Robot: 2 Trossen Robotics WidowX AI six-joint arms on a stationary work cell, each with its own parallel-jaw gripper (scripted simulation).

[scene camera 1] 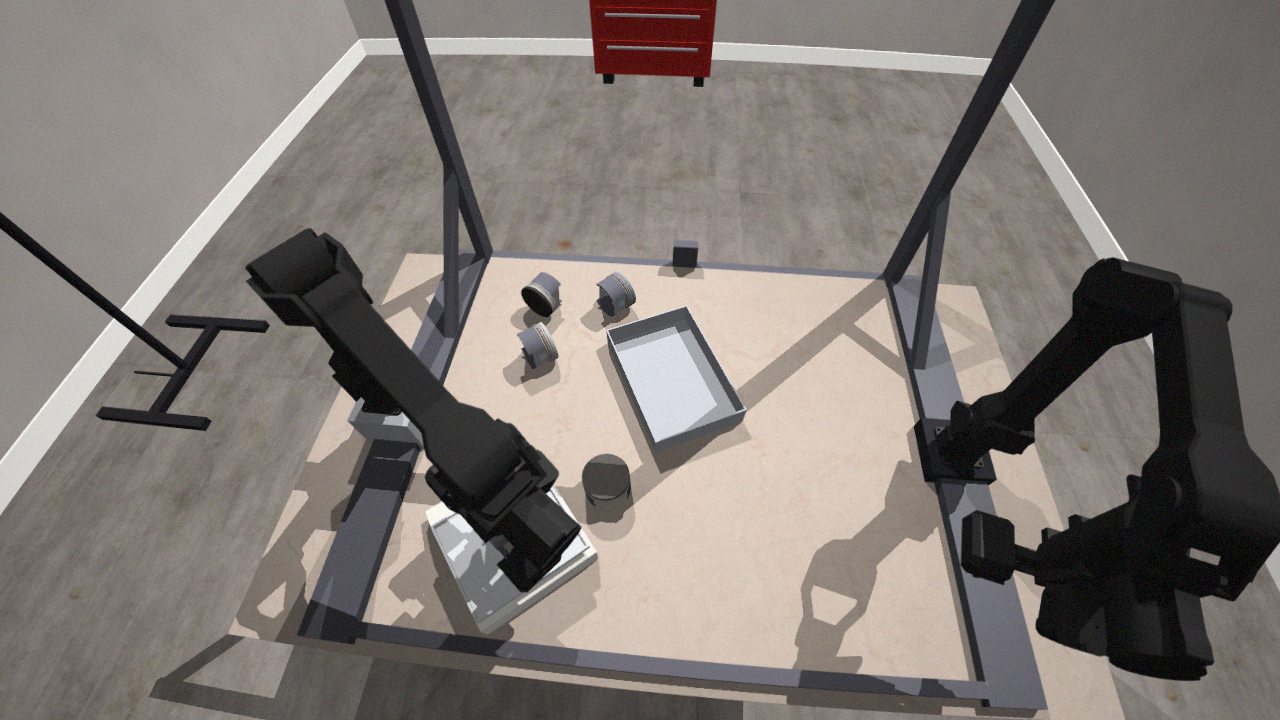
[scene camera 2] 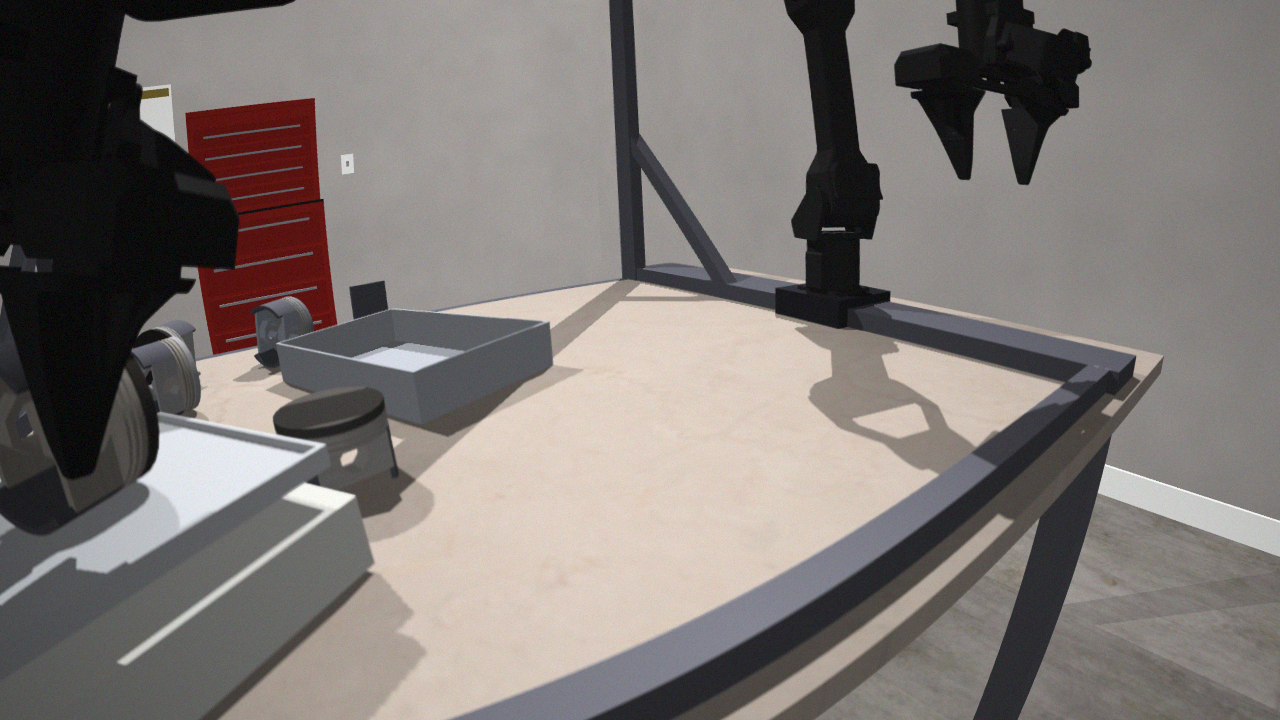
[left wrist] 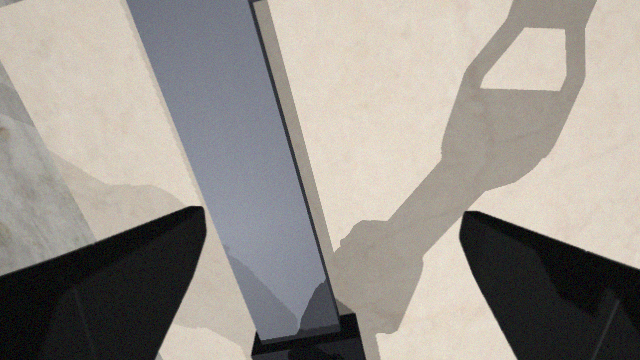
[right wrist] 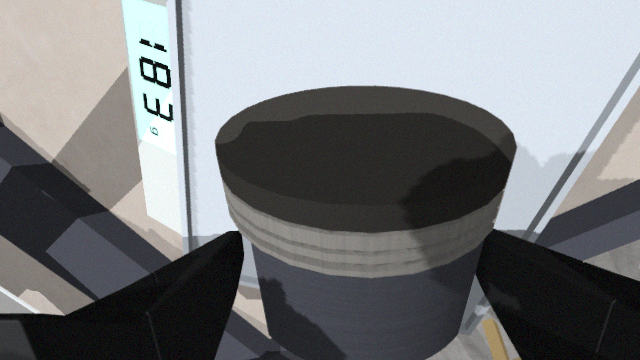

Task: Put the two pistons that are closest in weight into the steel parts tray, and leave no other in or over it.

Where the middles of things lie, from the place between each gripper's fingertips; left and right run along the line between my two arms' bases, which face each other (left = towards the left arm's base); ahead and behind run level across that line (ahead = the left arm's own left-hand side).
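Labels:
The steel parts tray (scene camera 2: 507, 350) is 220 mm to the left of my right hand, 110 mm below it and 320 mm behind it. The scale (scene camera 2: 189, 638) sits 90 mm below my right hand and 20 mm behind it, while the scale pan (scene camera 2: 209, 478) is 70 mm below that same right hand and 10 mm behind it.
Counting from my left hand, I find the scale 62 cm to the right, 5 cm behind and 16 cm below. The scale pan is 4 cm behind my left hand, 15 cm below it and 61 cm to the right of it. As for the steel parts tray, my left hand is 19 cm above it, 35 cm past it and 40 cm to the left of it.

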